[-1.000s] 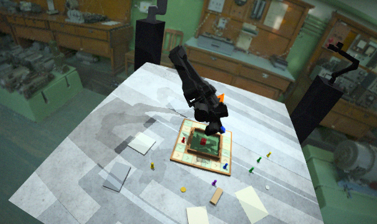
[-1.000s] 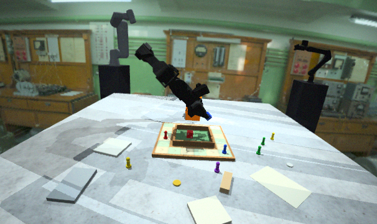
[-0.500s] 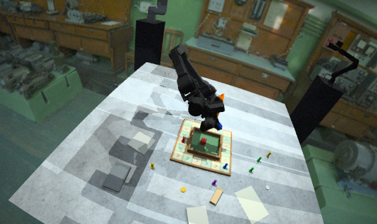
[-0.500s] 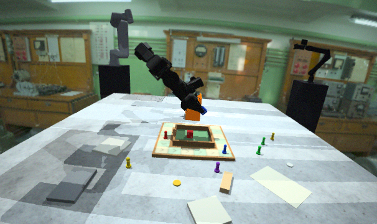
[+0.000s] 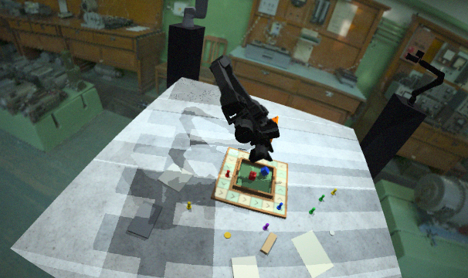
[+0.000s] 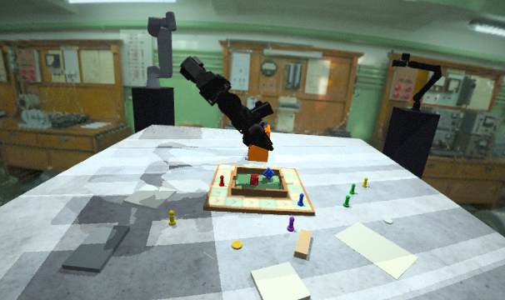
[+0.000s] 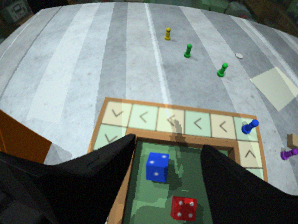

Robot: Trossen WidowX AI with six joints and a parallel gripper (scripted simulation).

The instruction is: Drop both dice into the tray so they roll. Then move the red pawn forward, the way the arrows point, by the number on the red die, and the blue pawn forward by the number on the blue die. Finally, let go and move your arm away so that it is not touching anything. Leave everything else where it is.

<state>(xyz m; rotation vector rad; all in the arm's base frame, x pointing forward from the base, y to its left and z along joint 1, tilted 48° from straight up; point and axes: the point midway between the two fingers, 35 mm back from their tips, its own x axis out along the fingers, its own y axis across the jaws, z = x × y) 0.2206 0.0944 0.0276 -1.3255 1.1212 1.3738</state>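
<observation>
Now: gripper tip 80 mm short of the red pawn, 130 mm to the left of it and 90 mm above it. From my gripper tip the other things lie so: blue pawn 130 mm ahead, 100 mm to the left, 90 mm below; then wooden block 280 mm ahead, 100 mm to the left, 110 mm below; then purple pawn 230 mm ahead, 70 mm to the left, 110 mm below.
</observation>
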